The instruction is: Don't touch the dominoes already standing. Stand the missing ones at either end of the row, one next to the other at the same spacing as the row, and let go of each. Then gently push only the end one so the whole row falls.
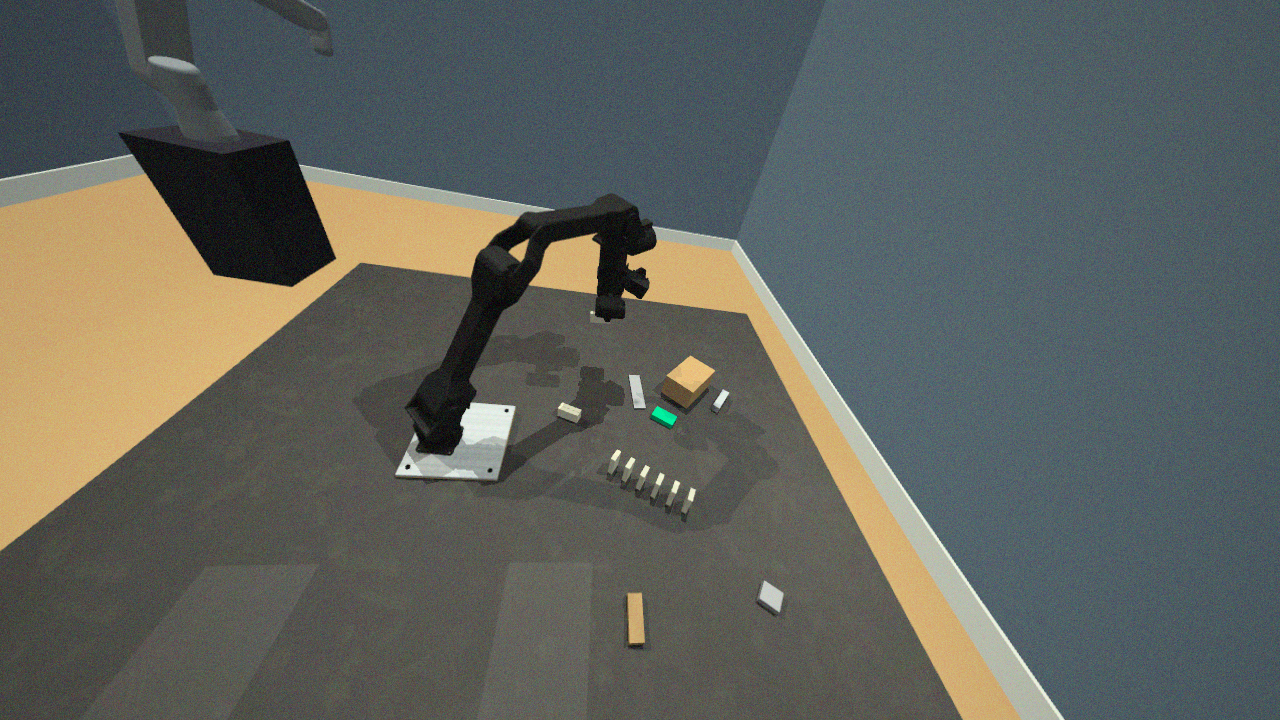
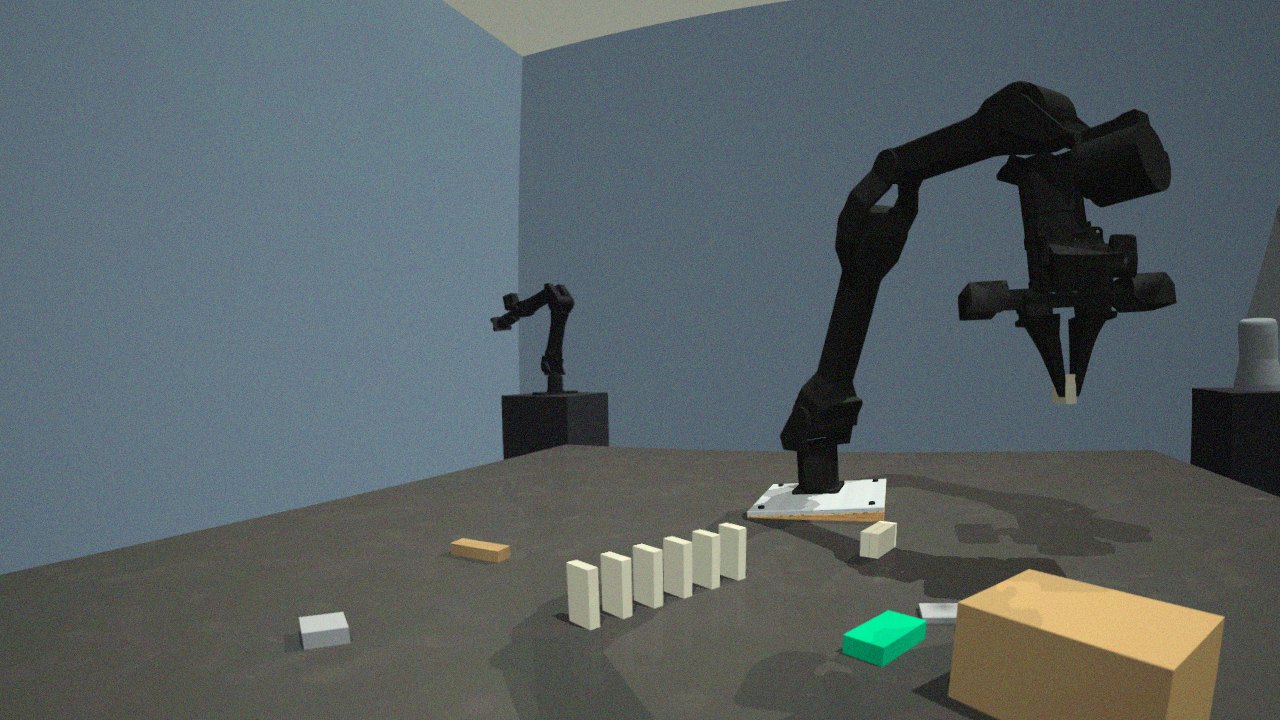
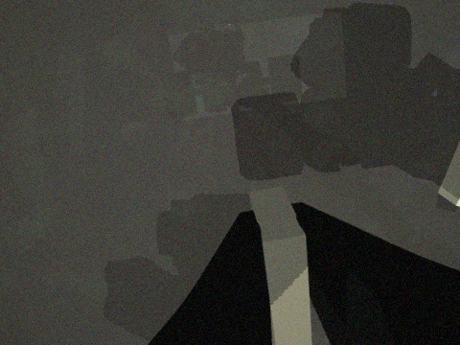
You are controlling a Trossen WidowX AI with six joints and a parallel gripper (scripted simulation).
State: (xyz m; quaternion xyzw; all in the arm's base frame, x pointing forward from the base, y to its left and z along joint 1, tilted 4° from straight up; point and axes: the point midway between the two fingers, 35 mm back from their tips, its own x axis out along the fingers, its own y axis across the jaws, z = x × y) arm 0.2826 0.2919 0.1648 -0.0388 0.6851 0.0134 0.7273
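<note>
Now: gripper tip 160 mm above the flat grey strip, 100 mm short of it and 70 mm to the left of it. Also, from my gripper tip: green block: 170 mm ahead, 150 mm to the right, 150 mm below; tan box: 230 mm ahead, 130 mm below, 30 mm to the right; tan bar: 550 mm to the right, 150 mm below, 100 mm ahead.
</note>
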